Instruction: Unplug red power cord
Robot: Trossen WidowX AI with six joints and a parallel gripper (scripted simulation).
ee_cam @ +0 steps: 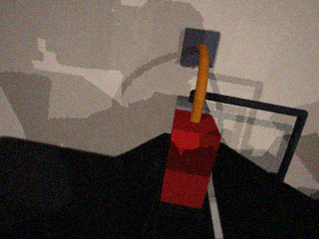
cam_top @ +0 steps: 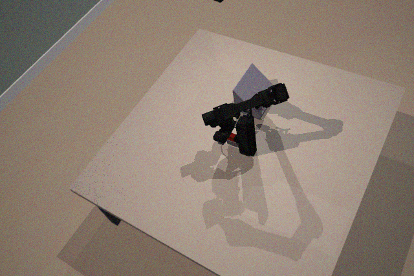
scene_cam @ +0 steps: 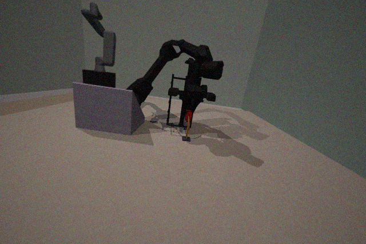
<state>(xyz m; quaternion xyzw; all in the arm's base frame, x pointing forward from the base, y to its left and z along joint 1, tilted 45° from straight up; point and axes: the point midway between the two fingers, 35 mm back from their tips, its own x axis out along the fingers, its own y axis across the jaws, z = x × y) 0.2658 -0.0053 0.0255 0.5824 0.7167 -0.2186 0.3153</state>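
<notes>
The red plug lies 30 mm to the left of my gripper tip and 10 mm behind it. Also, from my gripper tip: black power strip (100 mm to the left, 30 mm above, 20 mm behind).
</notes>
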